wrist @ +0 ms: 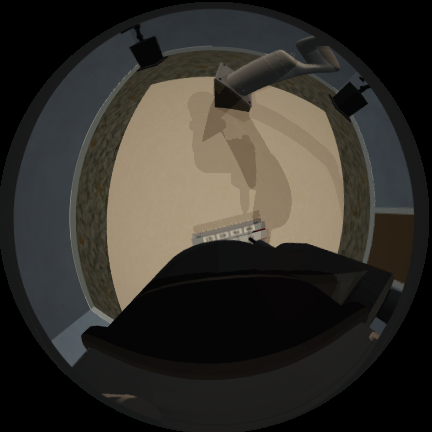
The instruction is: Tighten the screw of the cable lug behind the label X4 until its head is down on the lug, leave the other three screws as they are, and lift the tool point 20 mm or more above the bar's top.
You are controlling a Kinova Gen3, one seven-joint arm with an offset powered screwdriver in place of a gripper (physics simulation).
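Frame: origin at the arm's base, x back, y right, z up, level; millimetres.
Seen in the pictures: hand, its tool point: (249, 238); arm's base, origin of its link: (236, 84).
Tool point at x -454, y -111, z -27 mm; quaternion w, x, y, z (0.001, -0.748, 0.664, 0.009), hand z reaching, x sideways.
Observation:
Pixels of each thing's top centre, then the offset from my tool point to it. "*": a spot on its surface instead. Level surfaces: height alone.
- light grey bar, a spot on its surface: (198, 238) * dx -28, dy +113, dz -7 mm
- screwdriver, centre of its top: (258, 245) dx +0, dy +0, dz +64 mm
- rightmost label, a spot on its surface: (249, 229) * dx +19, dy +3, dz -6 mm
- tan table, height of its surface: dz -49 mm
The light grey bar (198, 238) lies on the table in the wrist view, just above the black tool housing, slightly tilted, its right end higher. A row of white labels (236, 232) runs along it; their print is too small and blurred to read, so I cannot tell which is X4. My screwdriver (252, 240) has no fingers; its thin dark tip shows at the bar's right part, below the rightmost label (249, 229). Whether the tip touches a screw I cannot tell. The lugs and screw heads are mostly hidden by the housing or too small to make out.
The tan table (150, 165) carries the arm's base plate (231, 95) at the far side, with the grey arm (260, 72) rising to the right. Shadows of the arm fall across the table. Two black box-shaped fixtures (146, 51) (350, 100) stand beyond the table's far corners.

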